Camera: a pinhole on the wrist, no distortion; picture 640 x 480 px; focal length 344.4 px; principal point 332.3 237.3 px. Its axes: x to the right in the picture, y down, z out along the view. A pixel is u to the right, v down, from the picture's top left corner.
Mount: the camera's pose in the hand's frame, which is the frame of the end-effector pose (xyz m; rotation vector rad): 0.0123 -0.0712 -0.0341 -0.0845 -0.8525 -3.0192
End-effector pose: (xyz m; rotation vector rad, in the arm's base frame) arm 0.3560 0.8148 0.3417 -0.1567 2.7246 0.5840
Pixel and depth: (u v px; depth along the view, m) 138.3 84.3 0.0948
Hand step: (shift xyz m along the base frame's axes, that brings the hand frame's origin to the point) -0.0607 0.0190 -0.0384
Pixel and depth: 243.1 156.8 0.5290
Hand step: -0.1097 0.4180 -0.2398
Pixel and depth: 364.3 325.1 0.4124
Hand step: 0.1099 0.2056 -0.2974
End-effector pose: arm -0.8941 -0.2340 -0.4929 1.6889 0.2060 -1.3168
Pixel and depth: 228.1 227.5 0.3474
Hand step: -0.0380 -0.3035 -0.0366
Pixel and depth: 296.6 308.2 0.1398
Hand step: -0.0662 -0.0755 -0.0381
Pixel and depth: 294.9 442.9 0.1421
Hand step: -0.1154 -0.0747 -0.0652
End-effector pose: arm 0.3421 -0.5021 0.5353 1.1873 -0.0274 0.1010
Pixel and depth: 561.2 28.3 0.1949
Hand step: -0.1186 -0.0289 0.1435
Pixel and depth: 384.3 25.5 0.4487
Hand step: -0.0678 -0.0465 0.4439
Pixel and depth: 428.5 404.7 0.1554
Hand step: -0.0122 -0.1510 0.0010
